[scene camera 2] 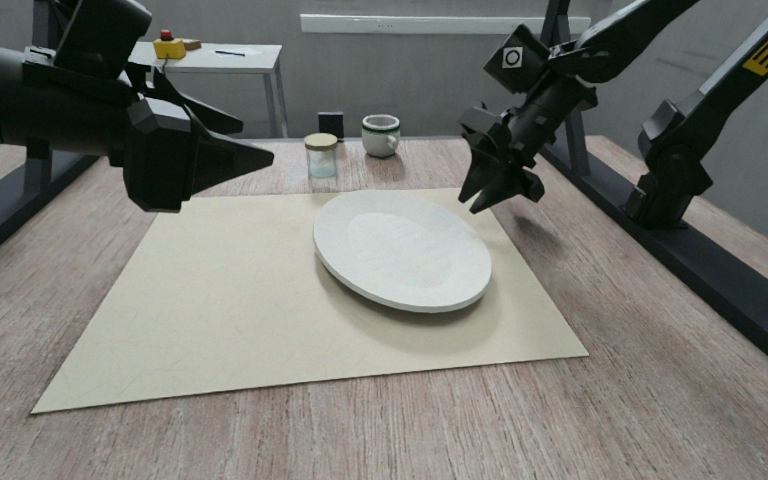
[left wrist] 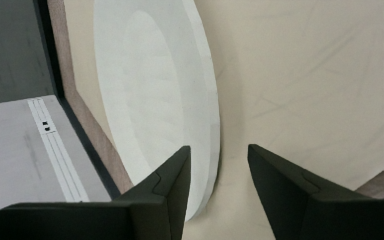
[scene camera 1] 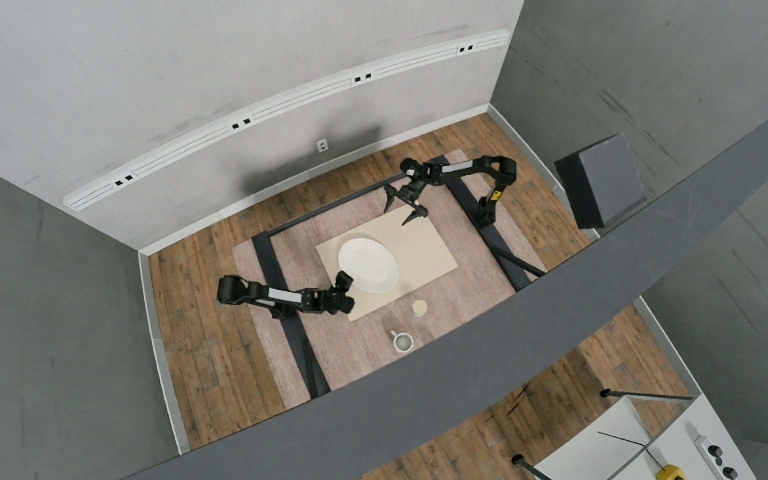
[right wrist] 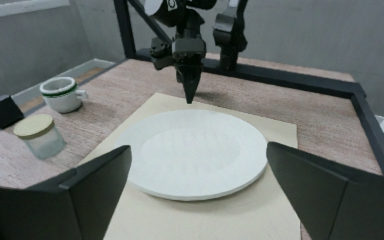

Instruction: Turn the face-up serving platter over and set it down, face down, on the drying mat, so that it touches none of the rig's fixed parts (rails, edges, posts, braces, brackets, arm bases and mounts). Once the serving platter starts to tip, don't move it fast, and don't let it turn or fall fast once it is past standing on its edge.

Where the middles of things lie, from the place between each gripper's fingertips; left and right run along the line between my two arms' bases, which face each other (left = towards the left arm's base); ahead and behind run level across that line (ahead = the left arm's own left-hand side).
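Labels:
Lidded glass jar (scene camera 2: 321,149), from my left hand: 20 mm below, 190 mm behind, 230 mm to the right. Relative to the white serving platter (scene camera 2: 400,250), my left gripper is 50 mm above, 60 mm short of it and 130 mm to the left of it.
From my right hand, the lidded glass jar is 15 cm below, 33 cm behind and 7 cm to the left. As for the white serving platter, my right hand is 19 cm above it, 17 cm to the right of it and 8 cm past it.

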